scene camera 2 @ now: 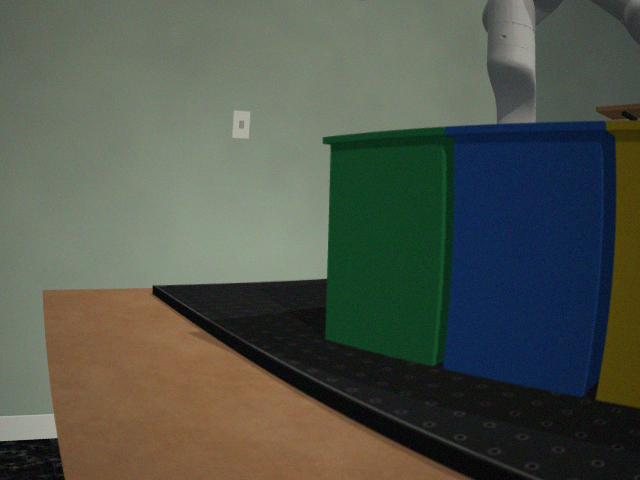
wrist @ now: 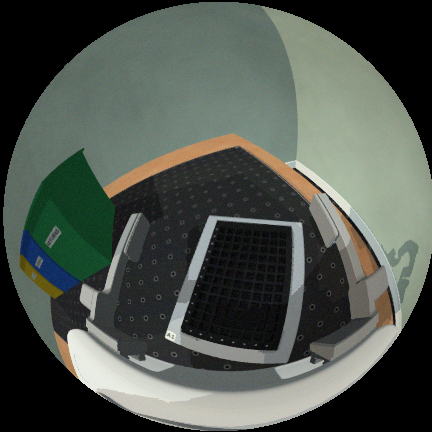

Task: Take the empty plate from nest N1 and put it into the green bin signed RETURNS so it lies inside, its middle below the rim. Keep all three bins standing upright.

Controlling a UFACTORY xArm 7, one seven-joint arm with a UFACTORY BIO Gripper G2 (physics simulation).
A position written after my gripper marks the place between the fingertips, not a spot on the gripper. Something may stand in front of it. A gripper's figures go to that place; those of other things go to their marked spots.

Labels:
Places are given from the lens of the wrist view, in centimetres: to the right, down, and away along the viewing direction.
my gripper [wrist: 225, 208]: 0, -1, 12
grey slab [wrist: 292, 316]: 7, 9, 9

